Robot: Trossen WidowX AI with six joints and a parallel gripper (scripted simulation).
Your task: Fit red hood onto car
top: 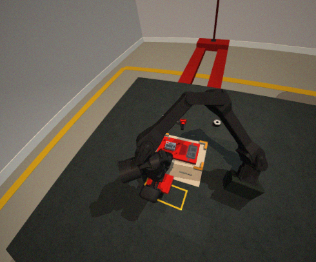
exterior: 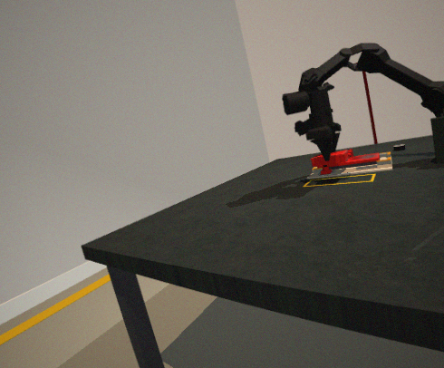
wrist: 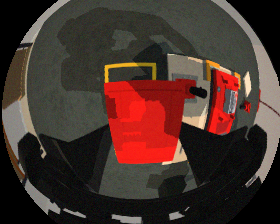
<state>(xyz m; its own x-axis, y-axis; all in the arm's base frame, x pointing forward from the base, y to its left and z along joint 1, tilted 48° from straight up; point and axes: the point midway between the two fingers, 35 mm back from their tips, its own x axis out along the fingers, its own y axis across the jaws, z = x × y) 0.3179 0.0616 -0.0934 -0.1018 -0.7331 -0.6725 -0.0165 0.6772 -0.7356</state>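
Now: gripper tip 3 cm short of the grey engine block, 19 cm to the left of it and 4 cm above it. Round my gripper tip: red hood: right at my gripper tip; then dark ring: 17 cm behind, 42 cm to the right, 6 cm below; then beige jig plate: 2 cm behind, 17 cm to the right, 5 cm below.
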